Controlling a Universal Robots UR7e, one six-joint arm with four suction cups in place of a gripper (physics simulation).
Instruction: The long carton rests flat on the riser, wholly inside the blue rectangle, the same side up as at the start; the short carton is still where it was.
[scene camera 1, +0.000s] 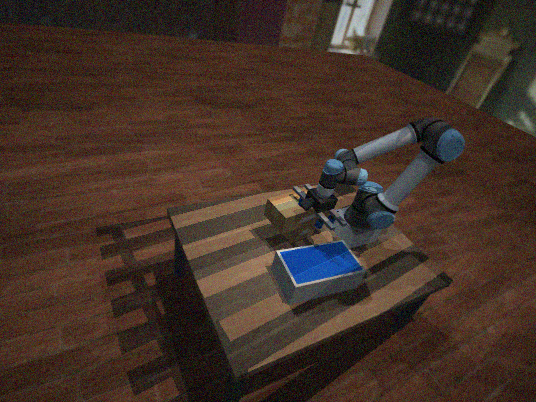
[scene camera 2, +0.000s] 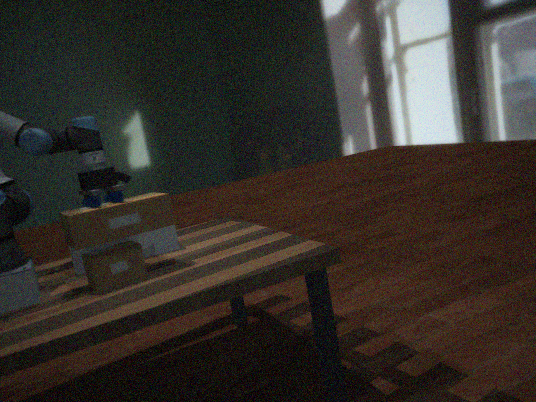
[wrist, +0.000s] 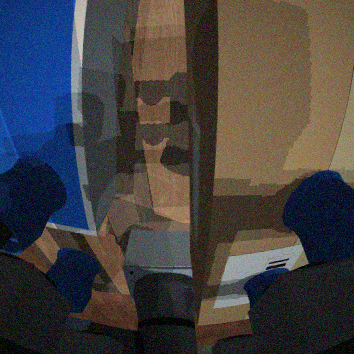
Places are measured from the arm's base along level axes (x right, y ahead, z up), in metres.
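Pixels of known places: hand, tool point: (scene camera 1: 315, 214) (wrist: 166, 238); arm's base, link origin: (scene camera 1: 357, 219) (wrist: 166, 287).
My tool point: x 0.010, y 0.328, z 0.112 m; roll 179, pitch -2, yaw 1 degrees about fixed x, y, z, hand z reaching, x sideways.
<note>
Ahead of a thing's pixels: the offset from my tool point to its middle. Level surfaces: height alone.
My suction gripper (scene camera 1: 314, 203) (scene camera 2: 103, 197) sits on one end of the long carton {dx +0.094, dy +0.019, dz -0.035 m} (scene camera 1: 288, 211) (scene camera 2: 119, 219) (wrist: 263, 105) and holds it level in the air above the table. Two blue cups (wrist: 316, 214) press on its top; the other two hang off its edge. The short carton {dx +0.105, dy -0.024, dz -0.170 m} (scene camera 2: 112, 267) stands on the table right under the long one and is hidden in scene camera 1. The grey riser {dx -0.187, dy +0.069, dz -0.160 m} (scene camera 1: 314, 289) (scene camera 2: 160, 241) with its blue rectangle {dx -0.187, dy +0.069, dz -0.100 m} (scene camera 1: 322, 261) (wrist: 35, 88) stands beside the cartons, nearer the table's front, and nothing lies on it.
The striped wooden table {dz -0.220 m} (scene camera 1: 238, 319) (scene camera 2: 226, 263) bears everything. The arm's grey base (scene camera 1: 354, 235) (wrist: 158, 249) stands at the table's back right, close behind the riser. Wooden floor lies all round.
</note>
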